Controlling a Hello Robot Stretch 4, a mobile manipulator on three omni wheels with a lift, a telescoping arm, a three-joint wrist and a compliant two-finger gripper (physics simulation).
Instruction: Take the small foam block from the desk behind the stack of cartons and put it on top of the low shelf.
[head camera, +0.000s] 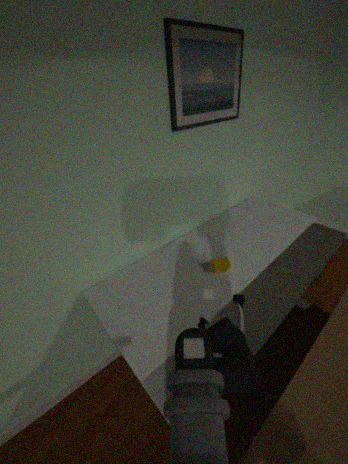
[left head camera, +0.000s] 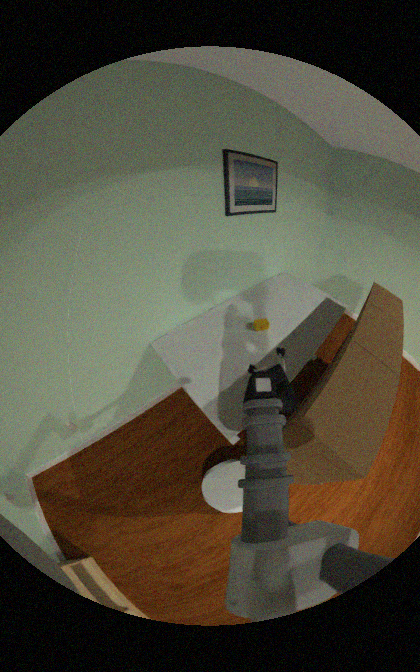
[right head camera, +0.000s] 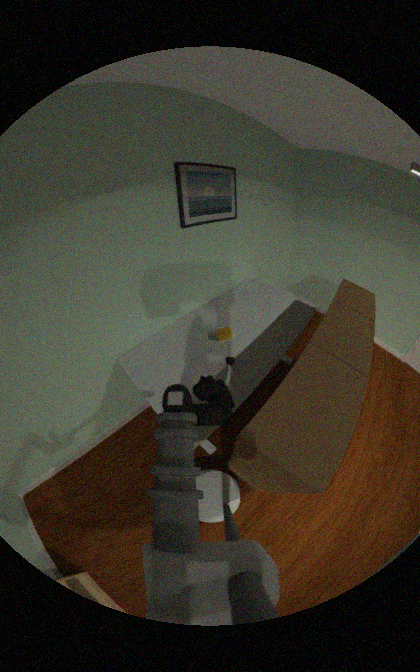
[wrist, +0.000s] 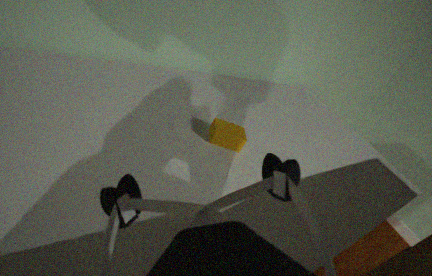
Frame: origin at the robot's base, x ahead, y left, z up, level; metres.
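Where they show: gripper, between the fingertips: (head camera: 220, 309) (wrist: 201, 180).
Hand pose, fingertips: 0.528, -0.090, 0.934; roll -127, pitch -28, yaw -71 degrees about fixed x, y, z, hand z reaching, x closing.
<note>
After its pixels a point has its place, as x, y, z.
The small yellow foam block (head camera: 220, 264) @[0.947, -0.161, 0.737] (left head camera: 261, 324) (right head camera: 224, 333) (wrist: 228, 135) @[0.939, -0.164, 0.734] lies on the grey-white desk (head camera: 270, 225) @[1.367, -0.570, 0.692] (left head camera: 295, 305) (right head camera: 260, 302) (wrist: 305, 130) @[1.290, -0.483, 0.692]. My gripper (head camera: 221, 311) @[0.528, -0.090, 0.934] (left head camera: 266, 360) (right head camera: 216, 371) (wrist: 201, 180) @[0.528, -0.090, 0.934] is open and empty, with its fingers wide apart. It is above the desk's front part, short of the block. In the wrist view the block appears beyond the fingertips, between them but nearer the right one. Part of a low wooden shelf (left head camera: 107, 582) (right head camera: 95, 586) shows at the bottom left of both side head views.
The tan cartons (head camera: 310, 400) @[0.240, -0.207, 1.052] (left head camera: 350, 390) (right head camera: 310, 400) stand to the right of my arm, in front of the desk. A green wall with a framed picture (head camera: 207, 75) @[1.445, -0.136, 1.581] (left head camera: 254, 182) (right head camera: 209, 195) rises behind the desk. Shadows fall across the desk top.
</note>
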